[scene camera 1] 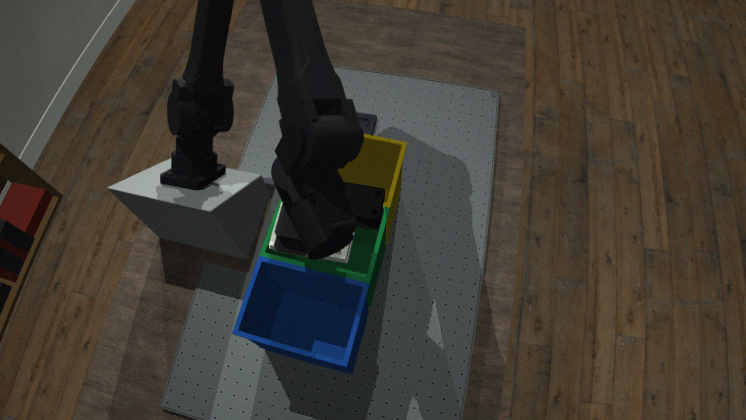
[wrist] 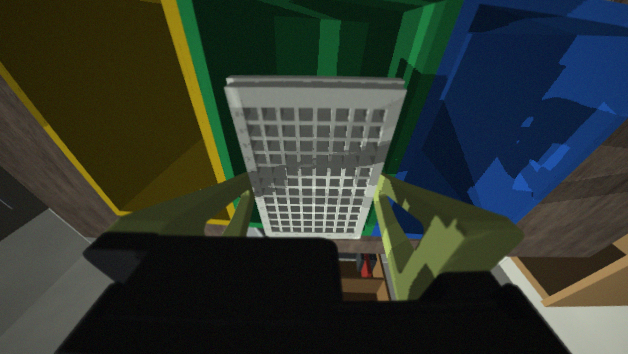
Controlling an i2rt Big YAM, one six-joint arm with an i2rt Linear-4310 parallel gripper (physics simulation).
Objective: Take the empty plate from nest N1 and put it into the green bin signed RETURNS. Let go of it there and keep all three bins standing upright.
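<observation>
The plate, white with a grid of square wells, is held between the two yellow-green fingertips of my gripper. The gripper is shut on its long sides. In the wrist view the plate lies over the green bin, between that bin's side walls. In the scene view the arm hides most of the plate and the fingers, and the plate shows at the green bin's opening. How deep it sits is hard to tell. The green bin stands upright; its sign does not show. Nest N1 cannot be made out.
The yellow bin and the blue bin stand upright on either side of the green bin, close against it, on the perforated grey board. A grey slanted block carries the arm's base. A bookshelf stands at the left.
</observation>
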